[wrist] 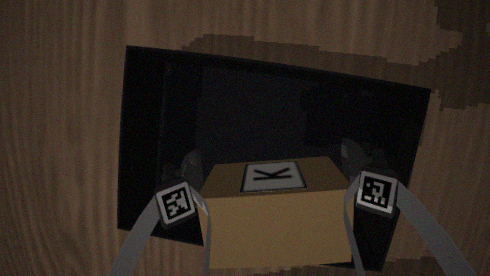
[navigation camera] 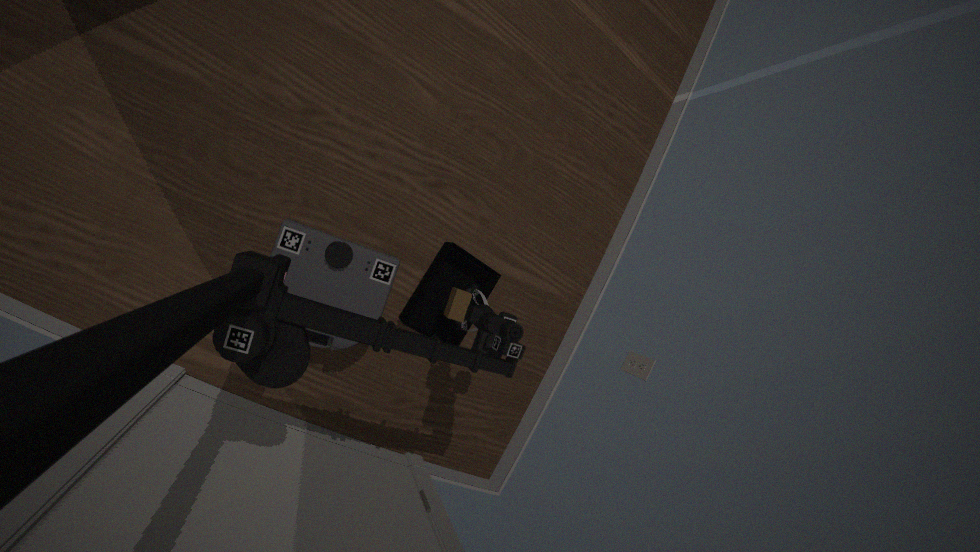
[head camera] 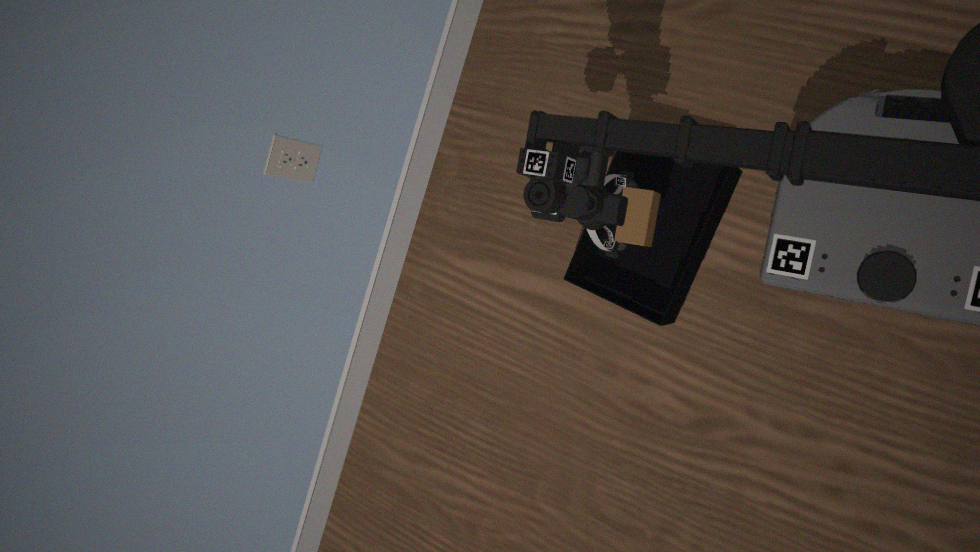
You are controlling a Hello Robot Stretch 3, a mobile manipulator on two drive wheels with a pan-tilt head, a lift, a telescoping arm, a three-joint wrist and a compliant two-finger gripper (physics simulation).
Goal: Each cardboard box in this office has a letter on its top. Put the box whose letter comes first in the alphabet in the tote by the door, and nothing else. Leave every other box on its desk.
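Places are measured from the robot's base along level axes (x ahead, y left, z up), in metres.
Pixels of known places: gripper, fingertip midpoint: (wrist: 270, 162) (navigation camera: 465, 306); robot's base at its link origin: (navigation camera: 338, 253) (head camera: 883, 274).
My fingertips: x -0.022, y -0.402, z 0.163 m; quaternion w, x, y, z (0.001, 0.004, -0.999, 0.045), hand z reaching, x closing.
Observation:
For each thing: its top centre in the pictures, then the offset to it from my fingertips. "pt": a spot on its surface instead.
- tan cardboard box at its top centre: (wrist: 276, 231) (head camera: 632, 215) (navigation camera: 461, 306) 0.030 m left, 0.000 m ahead, 0.043 m up
- white label with the letter K, surface spot: (wrist: 273, 176) pt 0.005 m left, 0.001 m back, 0.017 m up
- black tote at its top centre: (wrist: 261, 166) (head camera: 643, 224) (navigation camera: 454, 298) 0.020 m left, 0.008 m ahead, 0.062 m down
- outlet at its top centre: (head camera: 268, 154) (navigation camera: 651, 370) 0.529 m right, 0.002 m ahead, 0.295 m up
A tan cardboard box (head camera: 641, 218) (navigation camera: 457, 305) (wrist: 280, 230) has a white label with the letter K (wrist: 273, 176) on its top, seen in the wrist view. My gripper (head camera: 620, 216) (navigation camera: 469, 308) (wrist: 270, 162) is shut on this box, with one finger at each side. The box is upright, within the outline of the black tote (head camera: 702, 253) (navigation camera: 425, 294) (wrist: 140, 125), toward its wall-side edge. The tote stands on the floor. I cannot tell whether the box touches the tote's bottom; its underside is hidden. The other lettered boxes do not show.
My base (head camera: 843, 219) (navigation camera: 342, 294) stands close beside the tote. My arm (head camera: 733, 147) (navigation camera: 411, 342) reaches past one end of the tote. A blue wall (head camera: 205, 308) (navigation camera: 788, 274) with an outlet (head camera: 292, 158) (navigation camera: 638, 366) is beyond the gripper. A pale panel (navigation camera: 253, 480) is behind the base.

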